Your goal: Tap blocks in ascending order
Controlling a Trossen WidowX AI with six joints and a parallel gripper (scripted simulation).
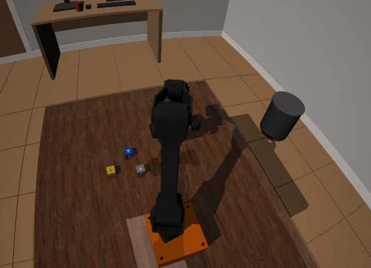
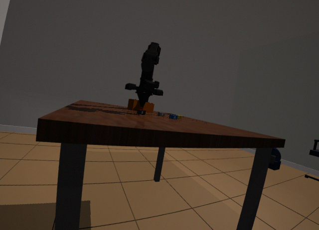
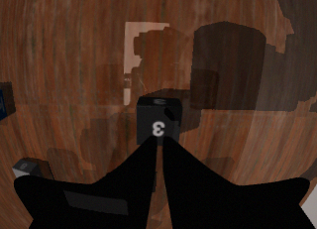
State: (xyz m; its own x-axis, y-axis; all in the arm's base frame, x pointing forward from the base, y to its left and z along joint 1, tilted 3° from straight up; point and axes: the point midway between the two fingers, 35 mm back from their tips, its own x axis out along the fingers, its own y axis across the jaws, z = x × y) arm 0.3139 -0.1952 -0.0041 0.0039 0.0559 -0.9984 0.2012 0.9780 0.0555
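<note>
My gripper tip is 30 mm above the black block. The rest, counted from my gripper tip: blue block 180 mm to the left, 40 mm ahead, 30 mm below; red block 70 mm behind, 50 mm to the left, 30 mm below; grey block 170 mm to the left, 50 mm behind, 30 mm below.
</note>
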